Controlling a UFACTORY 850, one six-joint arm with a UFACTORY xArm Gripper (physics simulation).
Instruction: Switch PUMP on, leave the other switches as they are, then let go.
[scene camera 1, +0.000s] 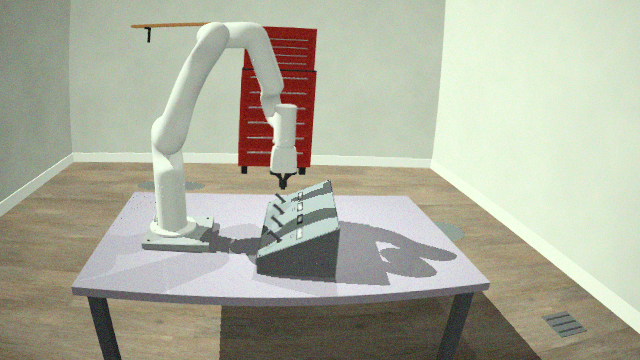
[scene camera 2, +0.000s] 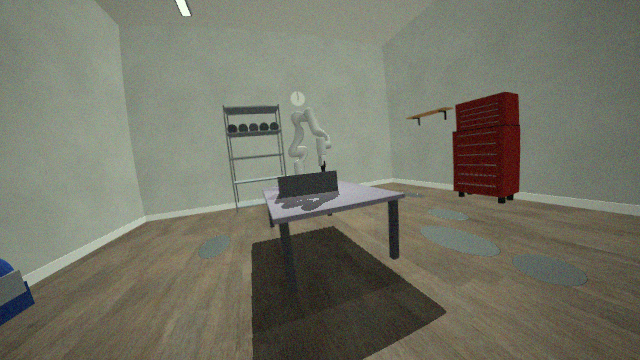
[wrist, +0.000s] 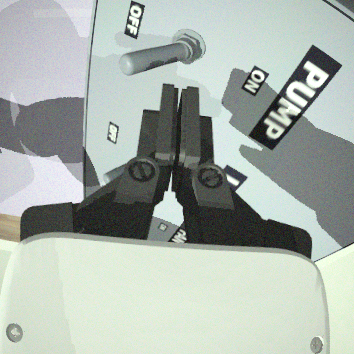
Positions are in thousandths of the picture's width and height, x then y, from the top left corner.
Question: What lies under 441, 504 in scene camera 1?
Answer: My gripper.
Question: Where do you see a pump switch lever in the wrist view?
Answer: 377, 177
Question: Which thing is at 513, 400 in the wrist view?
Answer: My gripper.
